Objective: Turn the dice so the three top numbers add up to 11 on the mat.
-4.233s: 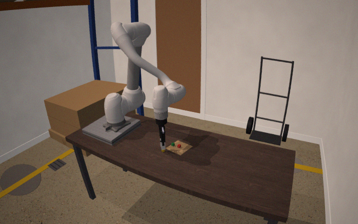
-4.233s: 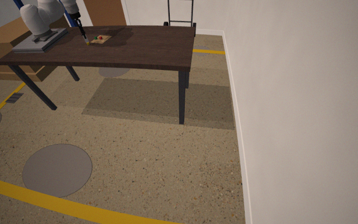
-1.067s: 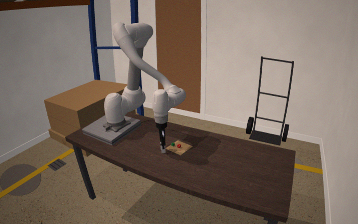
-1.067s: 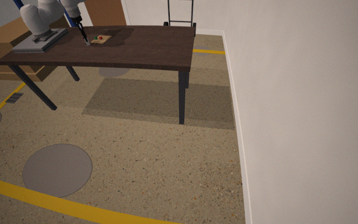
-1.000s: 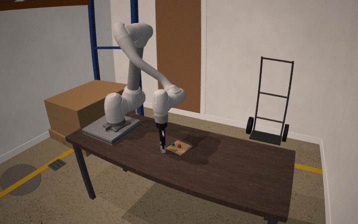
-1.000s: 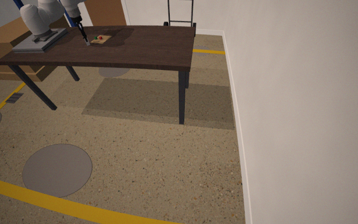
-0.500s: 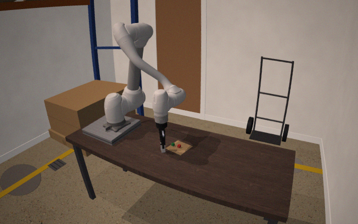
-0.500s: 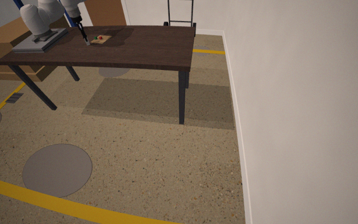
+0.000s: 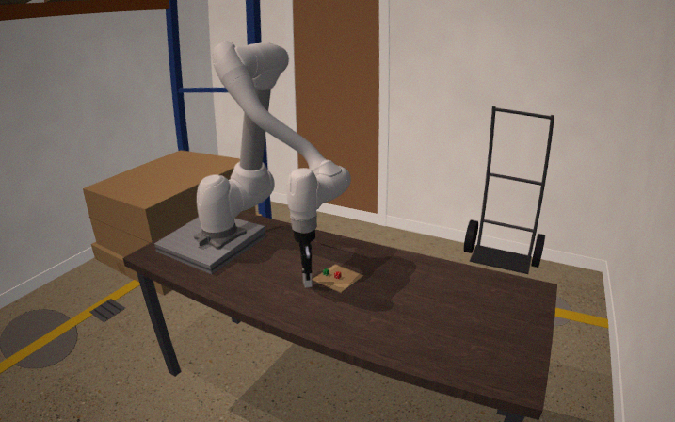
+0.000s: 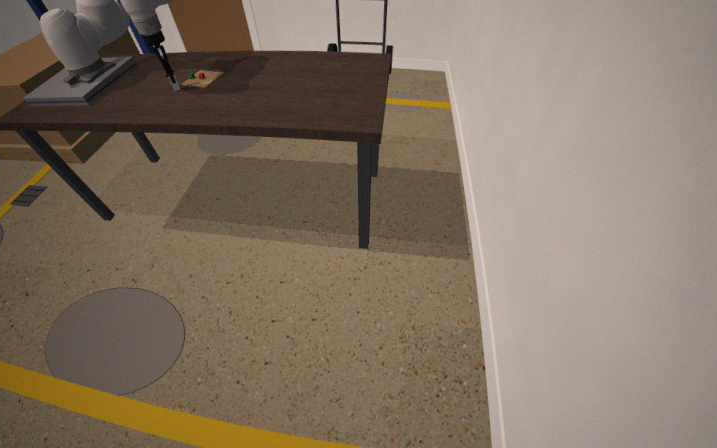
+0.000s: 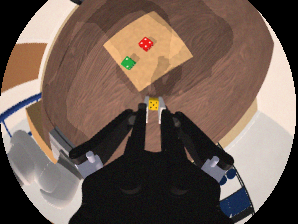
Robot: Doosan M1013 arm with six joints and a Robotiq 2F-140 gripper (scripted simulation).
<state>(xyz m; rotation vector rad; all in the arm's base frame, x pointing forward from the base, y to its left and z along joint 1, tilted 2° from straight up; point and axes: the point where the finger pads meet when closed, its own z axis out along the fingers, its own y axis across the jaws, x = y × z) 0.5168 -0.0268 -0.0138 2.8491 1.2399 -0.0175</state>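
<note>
Right now my hand is 7 cm short of the red die, 10 cm to the right of it and 2 cm above it. Round my hand: green die 2 cm ahead, 10 cm to the left, 2 cm below; tan mat 7 cm ahead, 10 cm to the left, 3 cm below; yellow die 2 cm below.
</note>
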